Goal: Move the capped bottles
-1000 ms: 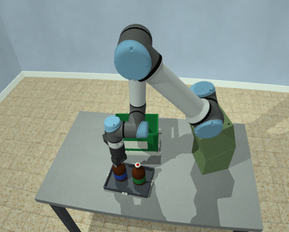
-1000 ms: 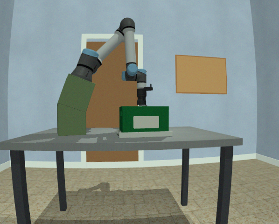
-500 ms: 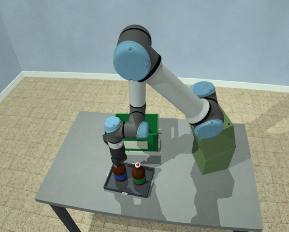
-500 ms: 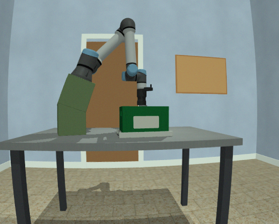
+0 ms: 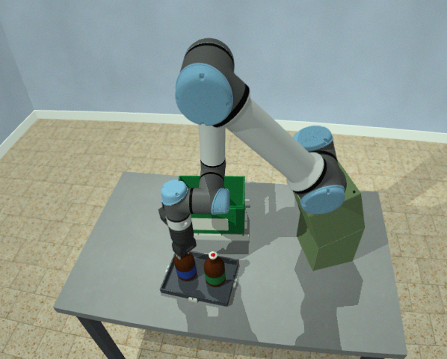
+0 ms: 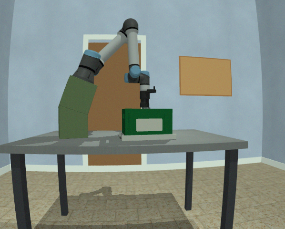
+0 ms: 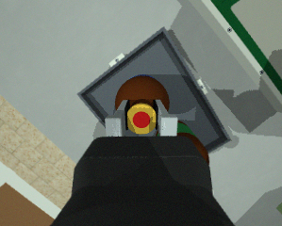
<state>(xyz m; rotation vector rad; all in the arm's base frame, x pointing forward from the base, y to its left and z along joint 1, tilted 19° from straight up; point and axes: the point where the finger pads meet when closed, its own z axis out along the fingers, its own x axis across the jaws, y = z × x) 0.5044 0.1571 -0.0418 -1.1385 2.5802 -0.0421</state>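
The dark grey tray is 50 mm behind my hand, 10 mm to the left of it and 130 mm below it. The rest, counted from my hand: green crate (60 mm behind, 280 mm to the right, 60 mm below).
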